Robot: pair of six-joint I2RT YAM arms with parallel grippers.
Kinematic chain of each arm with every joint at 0, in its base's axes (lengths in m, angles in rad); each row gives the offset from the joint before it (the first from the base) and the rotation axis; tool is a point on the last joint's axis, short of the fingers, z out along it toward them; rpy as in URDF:
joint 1: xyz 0 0 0.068 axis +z
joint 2: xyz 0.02 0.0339 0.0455 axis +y
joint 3: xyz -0.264 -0.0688 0 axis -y
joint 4: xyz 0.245 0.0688 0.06 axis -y
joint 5: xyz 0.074 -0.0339 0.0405 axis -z
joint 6: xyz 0.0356 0 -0.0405 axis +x
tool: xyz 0 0 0 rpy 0 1.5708 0
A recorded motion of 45 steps. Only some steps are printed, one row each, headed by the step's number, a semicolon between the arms.
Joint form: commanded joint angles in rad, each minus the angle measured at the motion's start. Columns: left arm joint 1, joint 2, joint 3, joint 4, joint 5, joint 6; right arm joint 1, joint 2, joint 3, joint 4, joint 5, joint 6.
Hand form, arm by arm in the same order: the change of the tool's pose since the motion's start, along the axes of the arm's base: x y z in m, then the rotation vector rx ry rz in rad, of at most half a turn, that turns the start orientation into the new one. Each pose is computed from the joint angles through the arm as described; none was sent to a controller.
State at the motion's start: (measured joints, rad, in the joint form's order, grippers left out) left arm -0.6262 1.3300 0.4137 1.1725 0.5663 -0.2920; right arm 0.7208 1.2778 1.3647 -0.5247 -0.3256 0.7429
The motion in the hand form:
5: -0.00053 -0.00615 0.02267 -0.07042 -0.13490 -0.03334; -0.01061 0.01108 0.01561 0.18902 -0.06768 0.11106
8: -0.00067 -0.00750 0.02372 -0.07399 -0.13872 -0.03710; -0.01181 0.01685 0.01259 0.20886 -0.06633 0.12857
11: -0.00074 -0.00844 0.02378 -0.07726 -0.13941 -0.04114; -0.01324 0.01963 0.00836 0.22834 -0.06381 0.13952
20: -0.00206 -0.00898 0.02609 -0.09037 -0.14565 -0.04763; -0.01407 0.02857 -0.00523 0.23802 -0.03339 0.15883
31: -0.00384 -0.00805 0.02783 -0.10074 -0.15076 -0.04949; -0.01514 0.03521 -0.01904 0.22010 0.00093 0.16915
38: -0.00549 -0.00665 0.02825 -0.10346 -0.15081 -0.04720; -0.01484 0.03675 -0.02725 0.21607 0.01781 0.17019
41: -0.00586 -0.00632 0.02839 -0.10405 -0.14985 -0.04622; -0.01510 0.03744 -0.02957 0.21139 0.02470 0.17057
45: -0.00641 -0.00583 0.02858 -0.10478 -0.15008 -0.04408; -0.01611 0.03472 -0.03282 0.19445 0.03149 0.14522
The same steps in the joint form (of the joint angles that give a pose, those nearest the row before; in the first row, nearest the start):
5: -0.0180 0.0076 0.0509 0.0959 0.0220 0.0205; 0.0435 -0.0272 -0.0405 0.2169 -0.0946 0.0707
8: -0.0226 0.0104 0.0555 0.0992 0.0212 0.0205; 0.0607 -0.0219 -0.0578 0.2585 -0.0989 0.0856
11: -0.0256 0.0149 0.0572 0.1060 0.0216 0.0178; 0.0705 -0.0254 -0.0854 0.3008 -0.1039 0.1015
20: -0.0304 0.0130 0.0591 0.1193 0.0212 0.0097; 0.0936 -0.0139 -0.1318 0.3554 -0.1087 0.1289
31: -0.0319 0.0049 0.0557 0.1283 0.0199 0.0036; 0.1120 -0.0022 -0.1661 0.3695 -0.1063 0.1395
38: -0.0318 -0.0056 0.0492 0.1268 0.0170 0.0021; 0.1145 0.0002 -0.1928 0.3873 -0.1086 0.1483
41: -0.0319 -0.0085 0.0478 0.1253 0.0158 0.0013; 0.1167 0.0016 -0.1980 0.3865 -0.1078 0.1499
45: -0.0319 -0.0125 0.0457 0.1238 0.0135 0.0017; 0.1158 -0.0087 -0.2101 0.3698 -0.0836 0.1501

